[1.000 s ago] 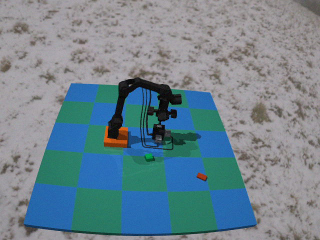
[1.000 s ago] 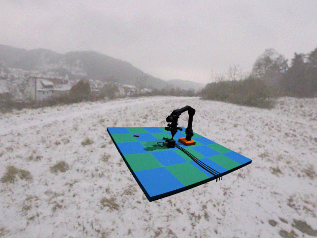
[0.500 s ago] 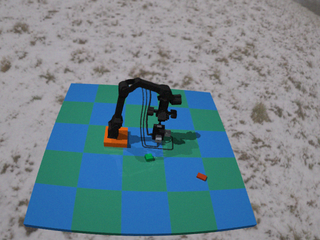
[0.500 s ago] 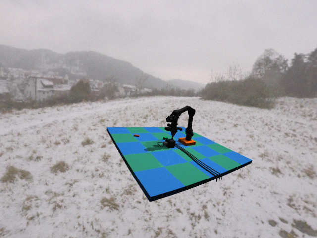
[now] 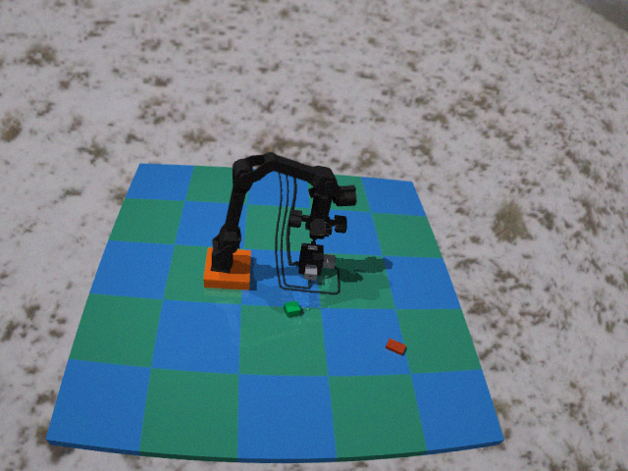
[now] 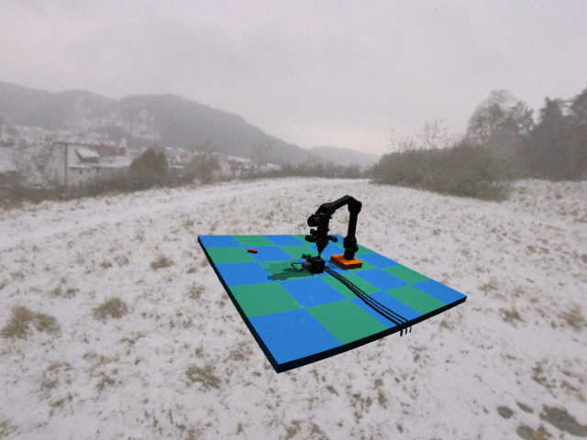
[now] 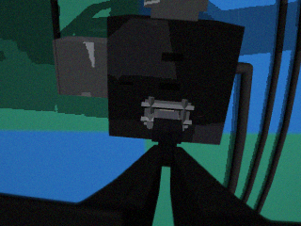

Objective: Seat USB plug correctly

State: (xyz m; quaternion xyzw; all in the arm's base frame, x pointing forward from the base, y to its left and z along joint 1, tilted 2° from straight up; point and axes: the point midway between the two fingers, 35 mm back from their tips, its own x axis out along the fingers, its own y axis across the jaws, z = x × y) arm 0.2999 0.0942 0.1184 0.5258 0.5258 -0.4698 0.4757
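The dark USB plug lies 20 mm below my gripper tip. From my gripper tip the other things lie so: red block 280 mm ahead, 340 mm to the right, 110 mm below; green block 50 mm behind, 230 mm to the right, 100 mm below; silver-framed socket 50 mm below.
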